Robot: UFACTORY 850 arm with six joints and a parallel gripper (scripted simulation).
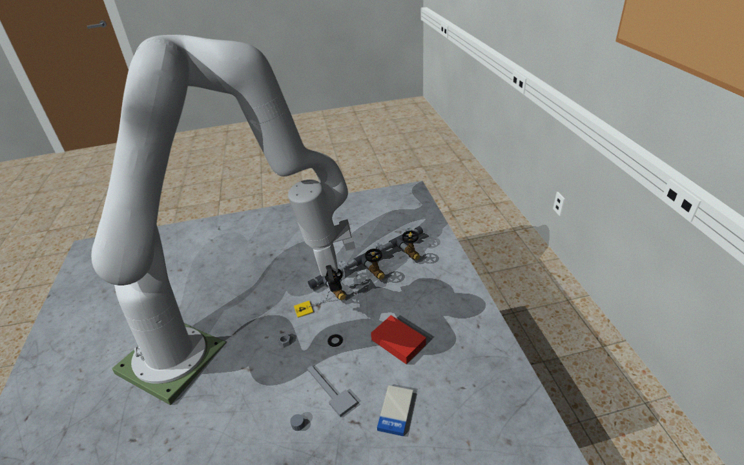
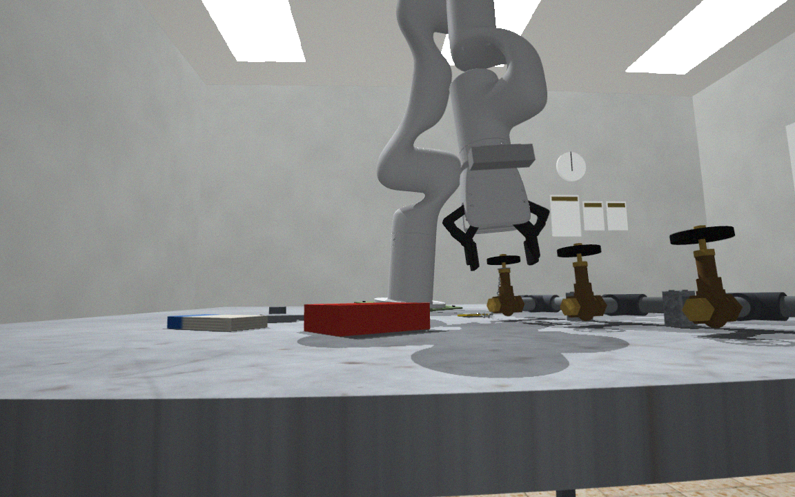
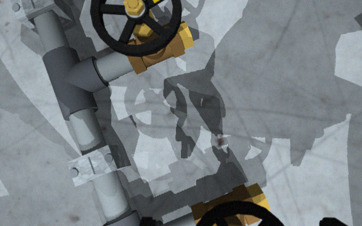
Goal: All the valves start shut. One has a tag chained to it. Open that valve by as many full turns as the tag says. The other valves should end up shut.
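Right now the yellow tag is 9 cm behind my hand, 2 cm to the right of it and 9 cm below it. From my hand the other things lie so: black washer: 4 cm behind, 16 cm to the right, 9 cm below; then red block: 13 cm ahead, 21 cm to the right, 8 cm below; then grey nut: 17 cm behind, 12 cm to the right, 8 cm below.
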